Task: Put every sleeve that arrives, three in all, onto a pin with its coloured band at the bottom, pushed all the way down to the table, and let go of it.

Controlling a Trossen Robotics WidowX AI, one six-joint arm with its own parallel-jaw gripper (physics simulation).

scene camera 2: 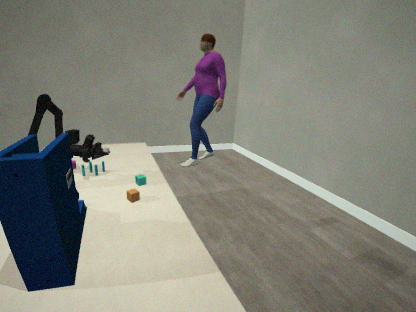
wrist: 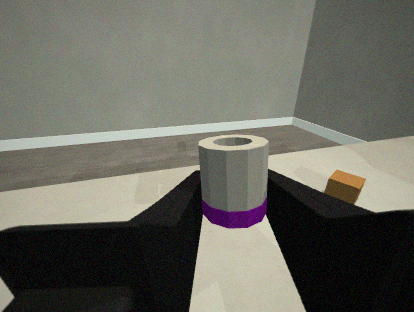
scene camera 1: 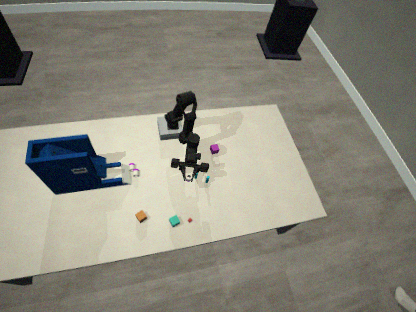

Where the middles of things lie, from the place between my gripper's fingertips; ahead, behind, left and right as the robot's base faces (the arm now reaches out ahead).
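I find the orange cube (wrist: 344, 186) 12 cm below my hand, 12 cm ahead of it and 23 cm to the right of it. As for the blue dispenser (scene camera 2: 49, 219), it sits 2 cm above my hand, and it is also 11 cm behind it and 48 cm to the right of it.
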